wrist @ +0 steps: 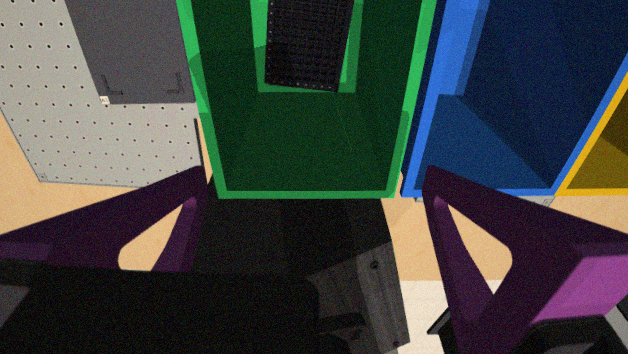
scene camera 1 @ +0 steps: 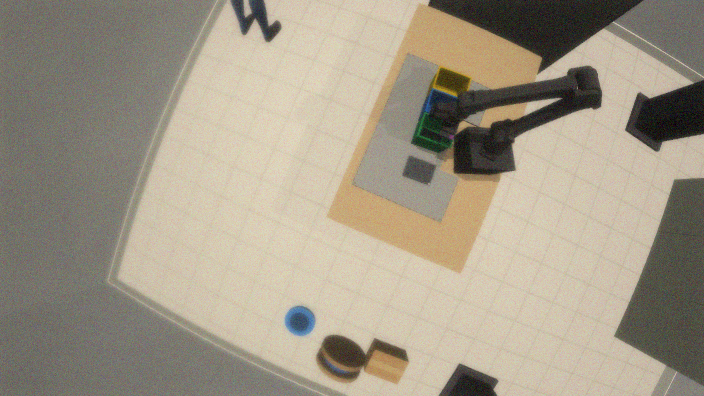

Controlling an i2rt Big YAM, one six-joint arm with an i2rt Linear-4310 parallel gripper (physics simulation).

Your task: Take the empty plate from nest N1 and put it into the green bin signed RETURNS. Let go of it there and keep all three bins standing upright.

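Frame: origin at the arm's base, x ahead, y left, z up, level; metres.
Seen in the pictures: gripper, fingertip midpoint: (wrist: 314, 178) (scene camera 1: 445, 127); arm's base, link origin: (scene camera 1: 490, 148).
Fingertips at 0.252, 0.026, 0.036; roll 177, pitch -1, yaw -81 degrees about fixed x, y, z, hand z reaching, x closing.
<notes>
Pixels of each thing's top centre, then the offset from my fingertips to it, as dx, dy, dz. "*": a spot on its surface instead. Level surfaces: height alone.
- dark plate, top centre: (wrist: 307, 31) (scene camera 1: 430, 138) +0.008, +0.004, -0.228
- green bin, top centre: (wrist: 306, 79) (scene camera 1: 437, 130) +0.018, +0.006, -0.065
- blue bin, top centre: (wrist: 530, 85) (scene camera 1: 445, 105) +0.037, -0.128, -0.065
- yellow bin, top centre: (scene camera 1: 452, 82) +0.054, -0.257, -0.065
- dark grey pad, surface spot: (wrist: 137, 50) (scene camera 1: 422, 170) * -0.033, +0.186, -0.233
- grey perforated board, surface height: dz -0.244
The dark plate (wrist: 309, 45) with its grid of wells lies low inside the green bin (scene camera 1: 431, 147) (wrist: 305, 194), towards the top of the wrist view; its far end is cut off. My gripper (scene camera 1: 450, 132) (wrist: 314, 178) is open and empty, with purple fingers wide apart near the green bin's near end, apart from the plate. The blue bin (scene camera 1: 442, 93) (wrist: 442, 60) and yellow bin (scene camera 1: 456, 73) (wrist: 595, 192) stand beside it in a row. All three bins look upright. The signs cannot be read.
A dark grey pad (scene camera 1: 419, 169) (wrist: 137, 50) with corner marks lies beside the green bin on the grey perforated board (scene camera 1: 387, 150) (wrist: 75, 135); its small label is unclear. The arm's black base (scene camera 1: 482, 155) stands close to the bins. A person's legs (scene camera 1: 260, 20) show on the floor.
</notes>
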